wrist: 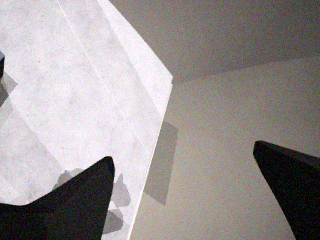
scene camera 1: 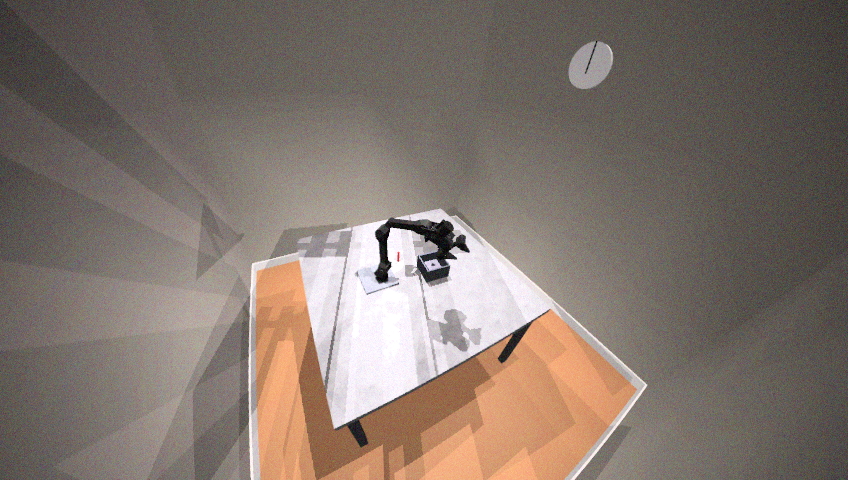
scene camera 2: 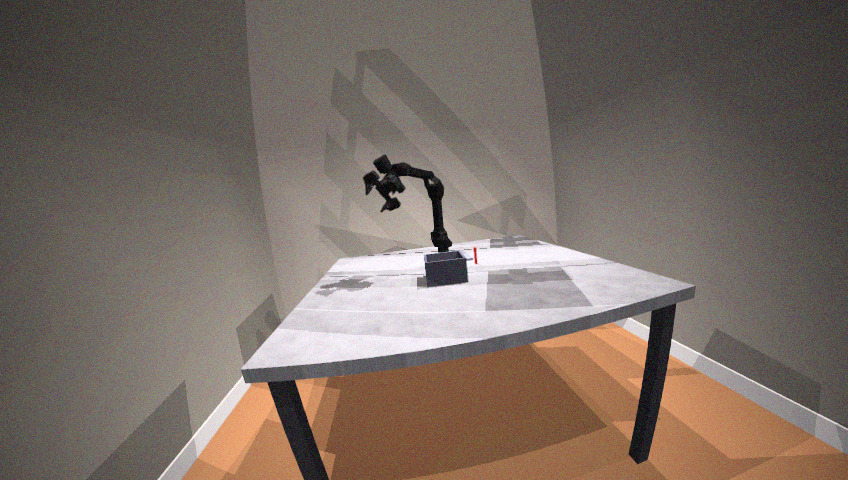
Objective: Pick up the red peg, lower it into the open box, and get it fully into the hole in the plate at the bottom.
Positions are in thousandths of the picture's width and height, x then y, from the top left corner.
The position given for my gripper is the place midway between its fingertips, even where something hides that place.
I see my gripper (scene camera 2: 442,424).
My gripper also shows in the wrist view (wrist: 586,656).
